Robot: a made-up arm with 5 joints. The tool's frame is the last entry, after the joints. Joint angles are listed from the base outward. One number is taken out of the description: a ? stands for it. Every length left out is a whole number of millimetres.
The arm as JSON. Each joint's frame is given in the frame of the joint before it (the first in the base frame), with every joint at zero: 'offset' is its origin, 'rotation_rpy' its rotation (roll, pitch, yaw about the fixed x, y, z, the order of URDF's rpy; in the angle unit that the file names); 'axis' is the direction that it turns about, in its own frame. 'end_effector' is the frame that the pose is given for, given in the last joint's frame.
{
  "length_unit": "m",
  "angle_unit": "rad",
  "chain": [
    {
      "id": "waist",
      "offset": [
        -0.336,
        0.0,
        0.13
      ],
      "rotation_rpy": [
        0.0,
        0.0,
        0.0
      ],
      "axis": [
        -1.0,
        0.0,
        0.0
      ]
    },
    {
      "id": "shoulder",
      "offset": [
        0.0,
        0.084,
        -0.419
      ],
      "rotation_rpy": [
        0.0,
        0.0,
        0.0
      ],
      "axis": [
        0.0,
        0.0,
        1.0
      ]
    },
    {
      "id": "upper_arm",
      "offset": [
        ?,
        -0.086,
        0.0
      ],
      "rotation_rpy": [
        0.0,
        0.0,
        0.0
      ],
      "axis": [
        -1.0,
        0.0,
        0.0
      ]
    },
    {
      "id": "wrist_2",
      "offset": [
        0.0,
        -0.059,
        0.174
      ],
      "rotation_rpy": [
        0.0,
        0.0,
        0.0
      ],
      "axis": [
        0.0,
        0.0,
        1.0
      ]
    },
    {
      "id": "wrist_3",
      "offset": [
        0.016,
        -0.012,
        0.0
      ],
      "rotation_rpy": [
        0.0,
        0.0,
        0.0
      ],
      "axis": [
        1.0,
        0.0,
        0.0
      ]
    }
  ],
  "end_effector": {
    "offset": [
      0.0,
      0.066,
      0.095
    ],
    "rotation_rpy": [
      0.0,
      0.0,
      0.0
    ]
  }
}
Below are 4 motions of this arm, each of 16 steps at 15 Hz.
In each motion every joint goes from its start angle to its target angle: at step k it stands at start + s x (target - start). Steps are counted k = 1, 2, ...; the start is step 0. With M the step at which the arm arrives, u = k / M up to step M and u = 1 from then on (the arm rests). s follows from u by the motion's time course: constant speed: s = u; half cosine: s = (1 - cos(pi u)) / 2; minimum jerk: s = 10 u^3 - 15 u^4 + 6 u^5.
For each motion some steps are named. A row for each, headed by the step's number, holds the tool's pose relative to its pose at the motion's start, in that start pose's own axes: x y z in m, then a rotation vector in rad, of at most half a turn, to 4 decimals.
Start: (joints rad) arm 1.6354 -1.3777 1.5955 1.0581 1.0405
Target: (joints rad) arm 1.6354 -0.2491 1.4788 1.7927 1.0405
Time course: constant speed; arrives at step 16
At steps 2, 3, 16:
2: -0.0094 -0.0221 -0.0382 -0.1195 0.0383 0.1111
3: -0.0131 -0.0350 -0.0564 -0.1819 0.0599 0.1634
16: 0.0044 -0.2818 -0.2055 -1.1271 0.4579 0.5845

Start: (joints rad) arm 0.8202 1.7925 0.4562 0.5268 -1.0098
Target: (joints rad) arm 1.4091 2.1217 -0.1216 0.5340 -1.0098
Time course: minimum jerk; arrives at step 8
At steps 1, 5, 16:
1: -0.0043 -0.0028 -0.0006 0.0128 -0.0078 0.0043
5: -0.1446 -0.1264 -0.0644 0.6489 -0.2778 0.1883
16: -0.1754 -0.1631 -0.1040 0.9261 -0.3393 0.2553

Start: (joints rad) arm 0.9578 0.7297 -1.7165 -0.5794 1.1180
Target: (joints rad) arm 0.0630 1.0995 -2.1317 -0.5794 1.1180
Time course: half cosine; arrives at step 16
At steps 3, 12, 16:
3: 0.0565 -0.0265 -0.0002 0.0543 0.0768 -0.0540
12: 0.4937 -0.2883 -0.2511 0.4261 0.8041 -0.5602
16: 0.5458 -0.3302 -0.3417 0.4673 0.9471 -0.6570

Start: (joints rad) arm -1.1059 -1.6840 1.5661 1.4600 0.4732
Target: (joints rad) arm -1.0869 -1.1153 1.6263 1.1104 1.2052
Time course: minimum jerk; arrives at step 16
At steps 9, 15, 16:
9: -0.0015 -0.0515 -0.0913 0.0982 -0.1771 -0.1498
15: -0.0110 -0.0979 -0.1423 0.1568 -0.3402 -0.1720
16: -0.0110 -0.0982 -0.1426 0.1571 -0.3412 -0.1719

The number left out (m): -0.314
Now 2 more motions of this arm.
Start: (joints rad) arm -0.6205 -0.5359 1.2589 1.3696 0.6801
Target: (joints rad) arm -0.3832 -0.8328 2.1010 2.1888 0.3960
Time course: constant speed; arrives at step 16
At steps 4, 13, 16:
4: 0.0913 0.0016 -0.0028 -0.0302 0.3066 -0.0344
13: 0.2723 -0.0605 -0.0455 0.1488 0.9450 0.0008
16: 0.3196 -0.0962 -0.0668 0.2831 1.1168 0.0441

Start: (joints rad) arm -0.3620 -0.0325 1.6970 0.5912 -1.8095
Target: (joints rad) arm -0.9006 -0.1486 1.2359 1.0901 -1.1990
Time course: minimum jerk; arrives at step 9
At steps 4, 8, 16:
4: -0.0573 -0.1065 -0.0651 0.5755 -0.1835 -0.2427
8: -0.1803 -0.1850 -0.2198 1.3236 -0.5588 -0.6624
16: -0.1828 -0.1852 -0.2231 1.3363 -0.5675 -0.6714

